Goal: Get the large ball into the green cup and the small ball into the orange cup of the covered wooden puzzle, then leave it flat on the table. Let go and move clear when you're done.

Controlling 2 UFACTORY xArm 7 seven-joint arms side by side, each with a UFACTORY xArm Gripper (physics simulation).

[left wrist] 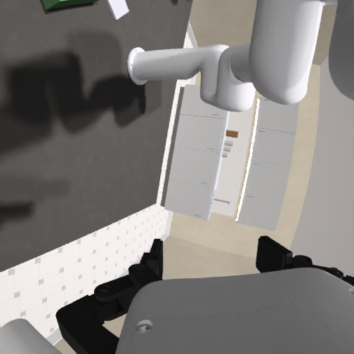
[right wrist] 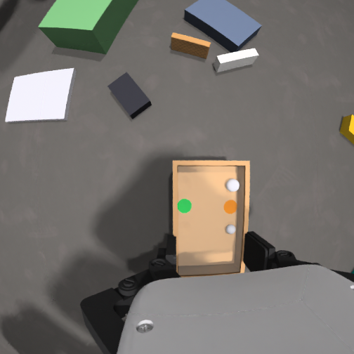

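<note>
The wooden puzzle (right wrist: 211, 163) is a shallow tray-like box in the right wrist view, with its near end between the fingers of my right gripper (right wrist: 210, 248), which is shut on its two long sides. The green cup (right wrist: 184, 205) is by the left long wall and the orange cup (right wrist: 230, 206) is near the right one. The large ball (right wrist: 233, 185) lies near the right wall, beyond the orange cup. The small ball (right wrist: 230, 229) lies near the same wall, on the near side of the orange cup. Both balls are outside the cups. My left gripper (left wrist: 211, 254) is open and empty, away from the puzzle.
In the right wrist view, a green block (right wrist: 77, 37), white panel (right wrist: 41, 95), black block (right wrist: 129, 95), orange block (right wrist: 190, 45), white block (right wrist: 236, 60) and blue block (right wrist: 222, 22) lie beyond the puzzle. A yellow object (right wrist: 348, 129) is at the right. A white arm (left wrist: 170, 64) crosses the left wrist view.
</note>
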